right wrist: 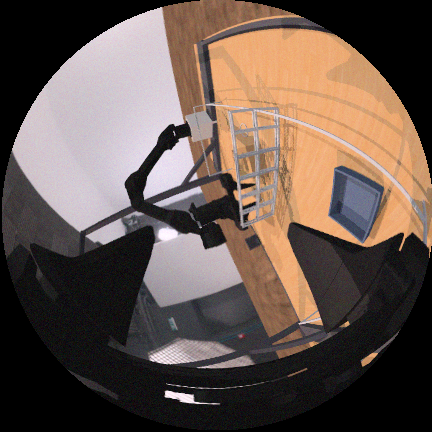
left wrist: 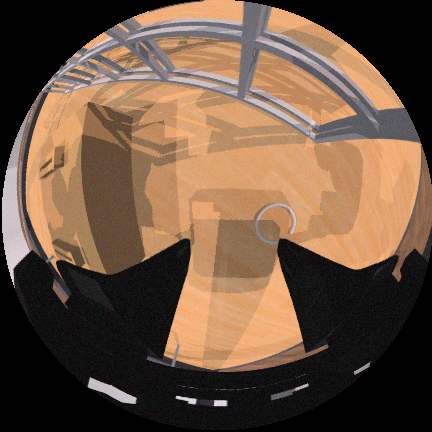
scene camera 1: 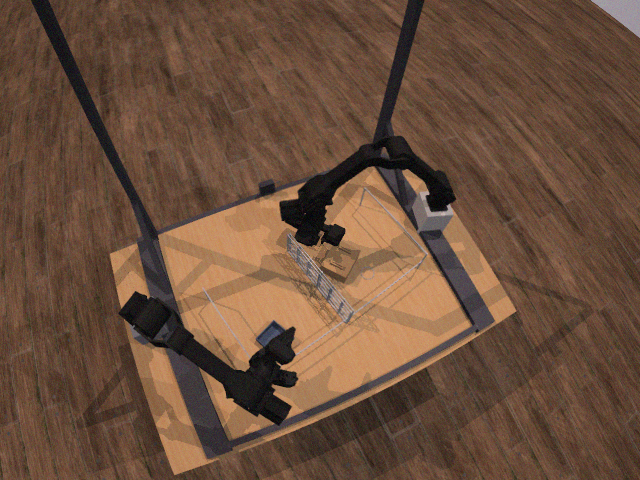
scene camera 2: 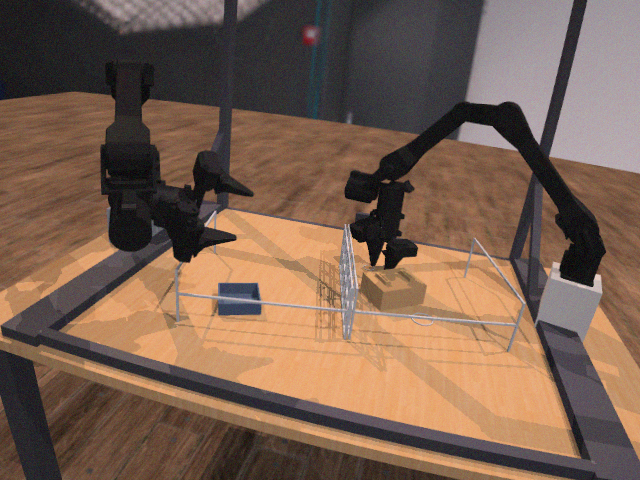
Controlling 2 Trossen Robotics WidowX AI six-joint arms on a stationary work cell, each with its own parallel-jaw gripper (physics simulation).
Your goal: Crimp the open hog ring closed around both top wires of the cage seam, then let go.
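Frame: origin at the left arm's base, x ahead, y left, z up, level; centimetres.
Seen in the pictures: left gripper, fingertip midpoint: point(left wrist: 235, 245) point(scene camera 1: 313, 239); right gripper, fingertip midpoint: point(right wrist: 222, 231) point(scene camera 1: 287, 332) point(scene camera 2: 244, 216); left arm's base at its link origin: point(right wrist: 188, 128) point(scene camera 1: 436, 203) point(scene camera 2: 576, 276).
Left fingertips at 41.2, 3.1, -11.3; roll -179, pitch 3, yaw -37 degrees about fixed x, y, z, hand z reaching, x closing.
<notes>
Pixels of each thing's middle, then the offset from my left fingertips to it, as dx, dy, dz.
- open hog ring at the middle of its body: point(left wrist: 275, 223) +2.9, -0.3, -0.1
- upright grey wire panel at the middle of its body: point(scene camera 2: 347, 274) point(right wrist: 258, 174) point(scene camera 1: 318, 278) +1.3, +16.1, +5.0
- brown block at the middle of its body: point(left wrist: 74, 200) point(scene camera 2: 393, 286) point(right wrist: 246, 160) point(scene camera 1: 340, 260) -6.8, +9.6, +2.4
- blue tray at the middle of its body: point(right wrist: 354, 202) point(scene camera 2: 239, 298) point(scene camera 1: 275, 339) +16.2, +32.1, +1.0
An open hog ring point(left wrist: 256, 223), a thin silver loop with a small gap at lower right in the left wrist view, appears to lie flat on the table, apart from the cage seam. The cage seam is the upright grey wire panel point(scene camera 2: 347, 281) point(right wrist: 256, 160) mid-table, close beside my left gripper. My left gripper point(scene camera 2: 379, 266) point(left wrist: 235, 245) points down, part open and empty; in its wrist view the ring shows by the right fingertip, below it in depth. My right gripper point(scene camera 2: 244, 215) is wide open and empty, high at the left in scene camera 2.
A brown block point(scene camera 1: 341, 260) point(scene camera 2: 392, 297) point(left wrist: 107, 200) stands beside the seam, below my left gripper. A blue tray point(scene camera 2: 239, 308) sits left of the panel. Thin wire rails point(scene camera 2: 289, 305) on posts run around the work area. Dark frame beams point(scene camera 2: 310, 395) edge the table.
</notes>
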